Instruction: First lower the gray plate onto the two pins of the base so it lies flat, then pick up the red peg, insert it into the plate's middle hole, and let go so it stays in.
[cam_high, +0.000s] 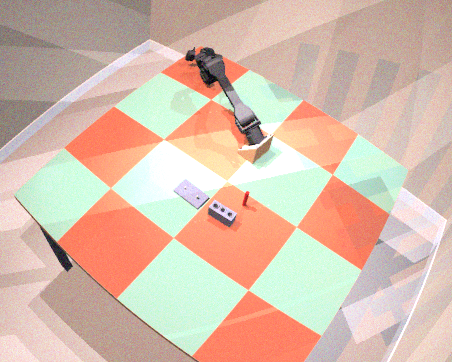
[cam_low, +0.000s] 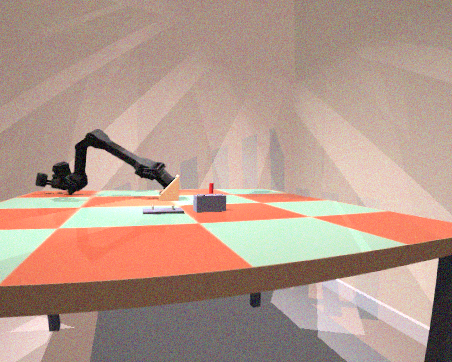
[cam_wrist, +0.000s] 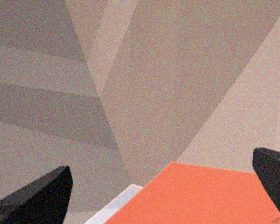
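The gray plate lies 70 cm ahead of my gripper tip, 67 cm to the left of it and 2 cm below it. Also, from my gripper tip: red peg: 61 cm ahead, 70 cm to the left, 2 cm below; flat base: 70 cm ahead, 52 cm to the left, 5 cm below.
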